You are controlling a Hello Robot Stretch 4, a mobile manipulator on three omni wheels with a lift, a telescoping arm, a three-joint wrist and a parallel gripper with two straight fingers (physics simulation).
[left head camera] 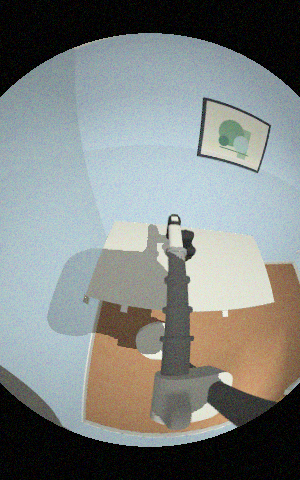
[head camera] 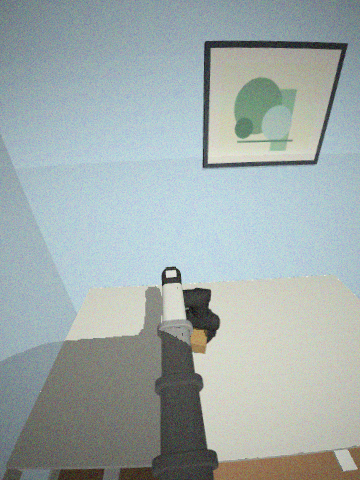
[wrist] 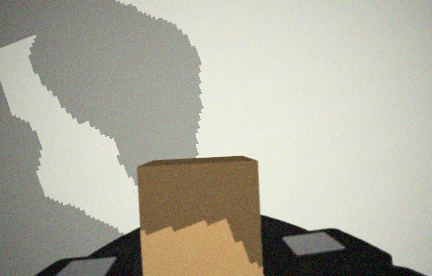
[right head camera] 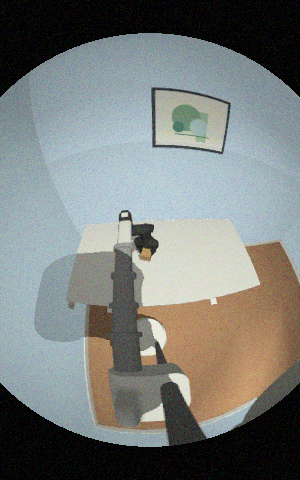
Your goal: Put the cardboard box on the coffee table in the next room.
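Where they show: gripper, between the fingertips: (head camera: pixel 199 339) (wrist: pixel 201 237) (right head camera: pixel 146 253); robot's base, origin of its link: (left head camera: pixel 155 339) (right head camera: pixel 146 335).
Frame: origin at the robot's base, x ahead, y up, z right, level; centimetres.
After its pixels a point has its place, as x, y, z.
The cardboard box (head camera: pixel 199 342) @(51.7, 85.1, 8.3) (right head camera: pixel 145 254) @(52.0, 85.1, 7.9) (wrist: pixel 200 197) @(57.9, 85.1, 9.8) is small and tan-brown. My gripper (head camera: pixel 199 332) @(54.9, 81.9, 8.7) (left head camera: pixel 187 254) (right head camera: pixel 146 248) @(54.9, 81.9, 8.7) (wrist: pixel 201 237) @(54.9, 81.9, 8.7) is shut on it, with a black finger against each side in the wrist view. The box is upright and held over a white table top (head camera: pixel 280 380) @(42.5, 69.2, 38.0) (left head camera: pixel 230 270) @(53.0, 69.2, 54.6) (right head camera: pixel 200 262) @(49.8, 69.2, 48.5) (wrist: pixel 330 100) @(59.2, 69.2, 26.2), apparently a little above it. The arm hides part of the gripper in the head view, and the box is hidden in the left head view. A coffee table in another room does not show.
The extended arm (head camera: pixel 180 415) @(21.6, 115.7, -0.1) (left head camera: pixel 177 305) @(17.6, 115.7, -0.3) (right head camera: pixel 125 310) @(14.9, 116.0, 1.0) reaches across the table's near edge. A blue wall with a framed picture (head camera: pixel 207 105) @(103.1, 159.6, 19.3) (left head camera: pixel 201 127) @(103.3, 156.3, 18.6) (right head camera: pixel 154 117) @(103.0, 156.8, 19.8) stands behind the table, and another wall is on the left. Brown floor (left head camera: pixel 235 350) @(-26.2, -2.7, 99.8) (right head camera: pixel 215 345) @(-29.7, -2.7, 77.0) shows in front.
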